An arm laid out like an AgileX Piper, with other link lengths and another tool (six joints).
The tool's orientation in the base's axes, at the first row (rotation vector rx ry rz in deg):
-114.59, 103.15, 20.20
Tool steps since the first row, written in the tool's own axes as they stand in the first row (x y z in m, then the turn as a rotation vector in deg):
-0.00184, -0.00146, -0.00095, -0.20, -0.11, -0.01
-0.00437, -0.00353, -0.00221, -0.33, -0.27, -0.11
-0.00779, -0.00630, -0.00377, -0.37, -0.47, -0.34
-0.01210, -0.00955, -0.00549, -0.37, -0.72, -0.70
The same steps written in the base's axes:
0.00112, 0.00127, 0.00188, 0.08, 0.18, 0.12
0.00273, 0.00305, 0.00444, 0.21, 0.26, 0.29
0.00488, 0.00552, 0.00777, 0.39, 0.20, 0.53
0.00738, 0.00873, 0.01171, 0.60, 0.05, 0.89

